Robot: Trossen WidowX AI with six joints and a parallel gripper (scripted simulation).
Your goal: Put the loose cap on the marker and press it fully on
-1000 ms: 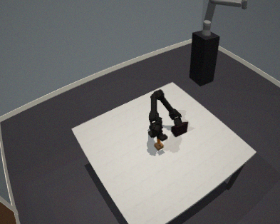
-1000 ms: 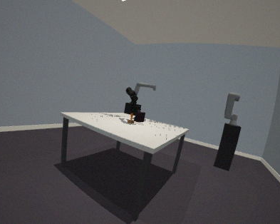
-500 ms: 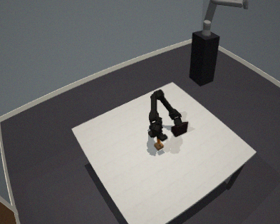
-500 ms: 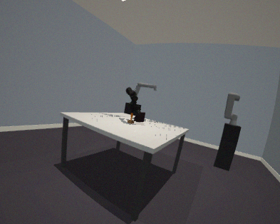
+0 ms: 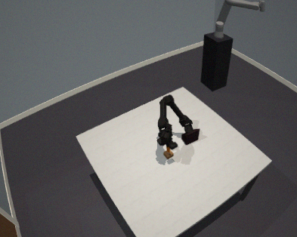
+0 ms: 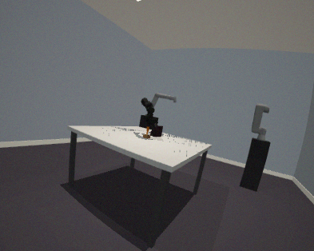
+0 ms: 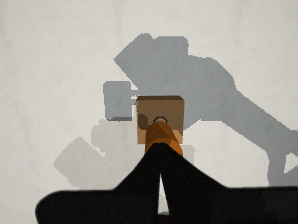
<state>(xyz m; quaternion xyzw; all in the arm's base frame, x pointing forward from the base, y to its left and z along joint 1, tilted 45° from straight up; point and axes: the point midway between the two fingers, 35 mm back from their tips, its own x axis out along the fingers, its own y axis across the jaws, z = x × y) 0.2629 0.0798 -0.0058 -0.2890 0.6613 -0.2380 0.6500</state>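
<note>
Now: the orange cap 2 cm below my gripper tip and 1 cm behind it. From my gripper tip the other things lie so: holder block: 11 cm below, 2 cm behind, 1 cm to the right.
</note>
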